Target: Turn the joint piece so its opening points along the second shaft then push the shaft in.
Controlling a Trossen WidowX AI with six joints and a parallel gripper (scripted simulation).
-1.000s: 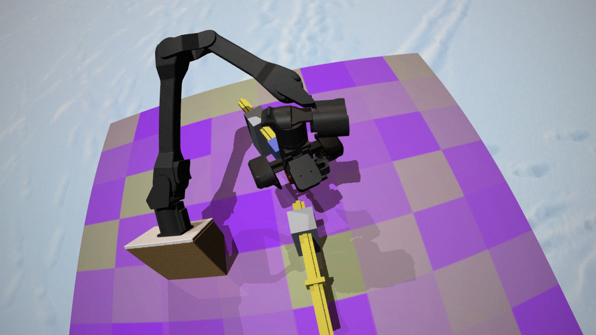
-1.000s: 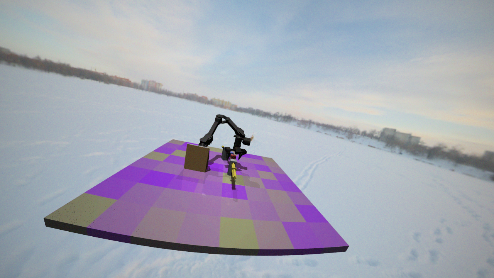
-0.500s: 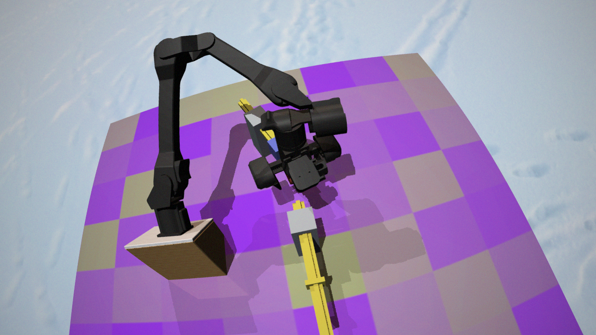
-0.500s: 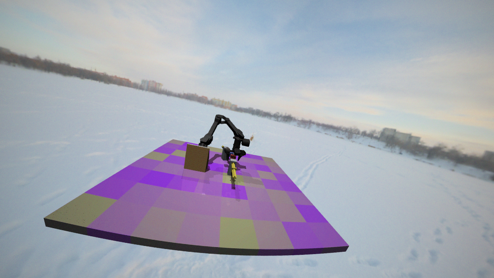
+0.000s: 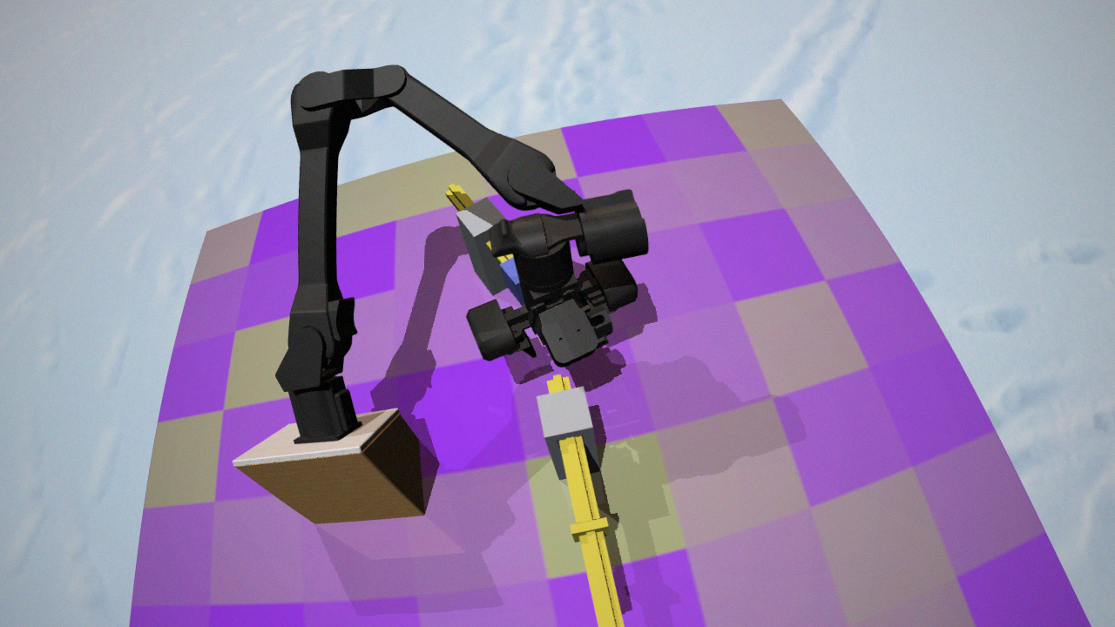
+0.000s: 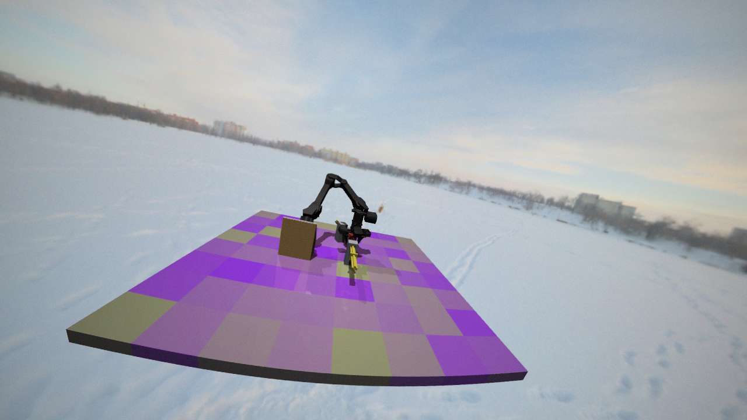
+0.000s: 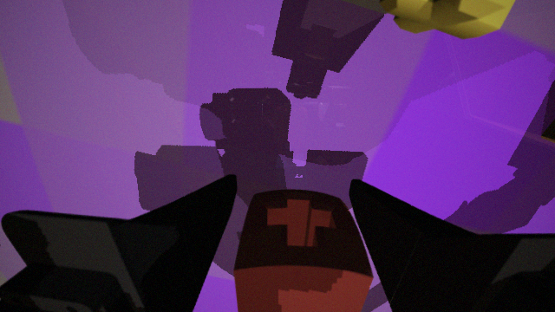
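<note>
Right now the red square joint piece is 10 mm behind my gripper tip, 10 mm to the left of it and 40 mm above it.
</note>
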